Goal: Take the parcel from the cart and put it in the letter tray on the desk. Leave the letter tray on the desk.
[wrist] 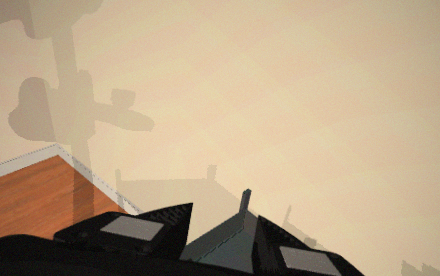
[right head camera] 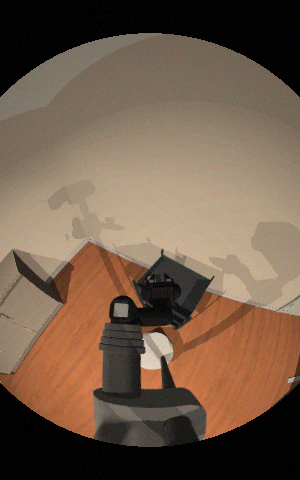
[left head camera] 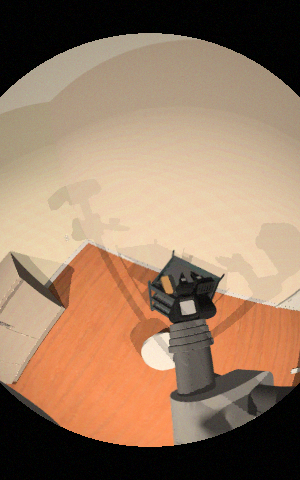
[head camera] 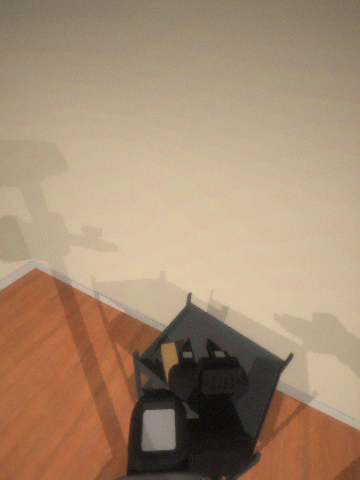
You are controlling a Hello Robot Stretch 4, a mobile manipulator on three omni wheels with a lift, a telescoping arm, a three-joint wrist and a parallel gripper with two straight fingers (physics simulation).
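Frame: origin at the robot's base, x ahead, y left, z up, level; centimetres.
Seen in the pictures: gripper, fingertip midpoint: [wrist: 222, 229] [right head camera: 158, 274] [left head camera: 185, 273] [head camera: 197, 342]; robot's base, link origin: [right head camera: 152, 349] [left head camera: 161, 350].
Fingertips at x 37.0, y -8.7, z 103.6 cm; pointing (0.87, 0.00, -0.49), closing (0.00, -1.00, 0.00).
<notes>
Offsets run from my fingertips to a thing's top centre. "spot": to the spot under its first point.
The dark cart [head camera: 262, 372] [left head camera: 186, 263] [right head camera: 192, 284] [wrist: 227, 250] stands by the wall. The parcel {dz -35.0, dx +12.9, dy +4.3 cm} [head camera: 170, 356] [left head camera: 166, 284], a small yellow-tan box, lies near the cart's left edge, partly hidden by the gripper. My gripper [head camera: 199, 342] [left head camera: 188, 275] [right head camera: 163, 276] [wrist: 222, 229] is open over the cart top, with its fingers to the right of the parcel in the head view. In the wrist view a cart corner with its post shows between and beyond the fingers, and the parcel does not show there. The letter tray and the desk do not show in these views.
The beige wall [head camera: 200, 150] [wrist: 300, 100] rises right behind the cart. A pale cabinet {spot: dz -61.8, dx -25.6, dy +147.2 cm} [left head camera: 30, 320] [right head camera: 30, 312] stands at the left. My round white base [left head camera: 156, 352] [right head camera: 156, 350] is on the wooden floor, near the cart's front. Shadows of me and the cart fall on the wall.
</notes>
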